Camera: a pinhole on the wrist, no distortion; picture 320 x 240 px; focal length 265.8 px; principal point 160.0 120.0 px. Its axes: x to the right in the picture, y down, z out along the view. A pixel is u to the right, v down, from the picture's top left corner.
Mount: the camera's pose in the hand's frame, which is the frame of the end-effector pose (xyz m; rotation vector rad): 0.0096 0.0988 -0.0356 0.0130 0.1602 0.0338
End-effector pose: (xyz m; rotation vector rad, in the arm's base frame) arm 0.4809 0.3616 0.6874 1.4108 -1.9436 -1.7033
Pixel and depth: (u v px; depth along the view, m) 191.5 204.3 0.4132
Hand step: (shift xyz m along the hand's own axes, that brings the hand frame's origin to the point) 0.1196 0.2272 0.3665
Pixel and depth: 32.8 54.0 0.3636
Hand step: -0.1011 -0.0012 0.3496
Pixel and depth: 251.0 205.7 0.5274
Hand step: 0.2664 0.2696 0.4589
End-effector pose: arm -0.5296 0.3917 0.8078 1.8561 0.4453 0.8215
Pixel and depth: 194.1 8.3 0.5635
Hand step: 0.1786 -0.1411 0.5054
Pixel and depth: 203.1 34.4 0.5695
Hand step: 0.1976 -0.0871 0.5090
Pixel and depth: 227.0 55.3 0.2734
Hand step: 0.1234 0.0319 0.2223
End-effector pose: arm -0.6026 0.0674 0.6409 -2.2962 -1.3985 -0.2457
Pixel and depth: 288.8 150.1 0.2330
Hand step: 0.1573 0.1267 0.1768
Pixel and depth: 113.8 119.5 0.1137
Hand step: 0.0083 0.0967 0.0798
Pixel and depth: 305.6 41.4 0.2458
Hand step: 0.1841 0.0283 0.1845
